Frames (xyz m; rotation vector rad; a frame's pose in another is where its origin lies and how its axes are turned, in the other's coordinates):
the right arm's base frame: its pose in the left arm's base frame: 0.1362 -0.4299 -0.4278 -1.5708 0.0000 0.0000
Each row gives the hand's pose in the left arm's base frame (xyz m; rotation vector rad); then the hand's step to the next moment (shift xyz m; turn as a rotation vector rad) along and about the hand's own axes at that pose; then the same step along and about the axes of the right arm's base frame.
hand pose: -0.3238 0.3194 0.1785 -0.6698 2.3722 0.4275
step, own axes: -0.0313 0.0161 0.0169 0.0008 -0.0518 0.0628
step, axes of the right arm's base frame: 0.0202 -0.0098 0.0319 0.0588 0.0544 -0.0143
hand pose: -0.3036 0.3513 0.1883 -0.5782 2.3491 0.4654
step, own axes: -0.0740 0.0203 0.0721 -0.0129 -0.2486 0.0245
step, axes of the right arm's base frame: 0.0773 -0.0020 0.0714 0.1499 0.0519 -0.1934
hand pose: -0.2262 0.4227 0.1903 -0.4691 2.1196 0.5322
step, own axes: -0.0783 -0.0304 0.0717 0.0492 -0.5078 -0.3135
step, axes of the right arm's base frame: 0.1059 -0.0211 0.0231 0.0230 -0.0224 -0.5979
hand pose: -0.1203 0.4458 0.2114 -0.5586 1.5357 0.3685
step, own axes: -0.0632 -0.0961 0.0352 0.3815 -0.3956 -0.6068
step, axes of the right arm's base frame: 0.0815 -0.0714 -0.0521 -0.2769 0.3048 -0.7076
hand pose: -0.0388 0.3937 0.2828 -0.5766 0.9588 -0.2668
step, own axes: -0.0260 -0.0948 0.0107 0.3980 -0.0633 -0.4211
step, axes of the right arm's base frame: -0.0022 -0.0769 -0.0621 -0.1255 0.4246 -0.3791
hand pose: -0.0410 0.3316 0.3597 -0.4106 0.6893 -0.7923
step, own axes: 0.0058 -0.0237 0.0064 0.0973 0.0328 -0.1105
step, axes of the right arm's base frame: -0.0046 -0.0158 -0.0191 -0.0114 0.1369 -0.0623
